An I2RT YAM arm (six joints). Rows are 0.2 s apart.
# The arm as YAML. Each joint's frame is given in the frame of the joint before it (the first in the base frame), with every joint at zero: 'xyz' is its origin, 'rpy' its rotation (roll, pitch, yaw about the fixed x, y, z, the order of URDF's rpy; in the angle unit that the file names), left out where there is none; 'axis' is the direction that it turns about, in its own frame. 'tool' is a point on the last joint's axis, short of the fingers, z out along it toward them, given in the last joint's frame.
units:
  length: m
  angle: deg
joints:
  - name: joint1
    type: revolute
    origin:
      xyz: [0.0, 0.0, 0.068]
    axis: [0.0, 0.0, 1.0]
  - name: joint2
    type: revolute
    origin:
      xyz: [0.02, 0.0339, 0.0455]
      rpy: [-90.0, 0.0, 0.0]
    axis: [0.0, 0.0, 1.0]
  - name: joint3
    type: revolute
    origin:
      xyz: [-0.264, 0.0, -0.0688]
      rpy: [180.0, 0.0, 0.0]
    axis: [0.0, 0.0, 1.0]
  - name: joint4
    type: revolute
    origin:
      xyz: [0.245, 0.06, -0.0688]
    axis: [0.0, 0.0, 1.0]
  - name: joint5
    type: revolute
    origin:
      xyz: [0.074, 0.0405, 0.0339]
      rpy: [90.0, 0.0, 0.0]
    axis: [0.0, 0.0, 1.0]
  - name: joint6
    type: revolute
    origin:
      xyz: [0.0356, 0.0, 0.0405]
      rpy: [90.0, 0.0, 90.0]
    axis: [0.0, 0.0, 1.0]
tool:
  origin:
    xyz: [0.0, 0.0, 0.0]
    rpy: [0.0, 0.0, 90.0]
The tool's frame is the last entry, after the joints.
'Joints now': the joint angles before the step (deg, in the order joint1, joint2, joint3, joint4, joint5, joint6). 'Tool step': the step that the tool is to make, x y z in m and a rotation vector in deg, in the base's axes. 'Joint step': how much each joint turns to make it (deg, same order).
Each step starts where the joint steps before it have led.
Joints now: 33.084 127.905 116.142 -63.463 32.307 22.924
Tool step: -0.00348 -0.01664 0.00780 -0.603 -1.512 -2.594
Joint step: -1.432 -3.247 -3.651 0.849 1.575 0.933
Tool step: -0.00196 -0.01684 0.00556 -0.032 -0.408 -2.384
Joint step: -1.708 -2.492 -2.689 0.132 0.405 0.713
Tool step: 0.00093 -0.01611 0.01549 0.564 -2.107 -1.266
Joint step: -1.886 -2.664 -0.903 0.866 0.331 -0.903
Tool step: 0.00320 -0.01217 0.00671 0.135 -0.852 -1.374
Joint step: -1.616 -0.908 0.010 0.119 0.180 -0.382
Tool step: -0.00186 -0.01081 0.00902 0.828 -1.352 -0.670
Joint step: -1.216 -2.191 -1.436 1.141 -0.331 -0.560
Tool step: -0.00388 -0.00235 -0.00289 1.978 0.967 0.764
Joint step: -0.235 -1.249 -2.312 1.128 -2.413 -0.185
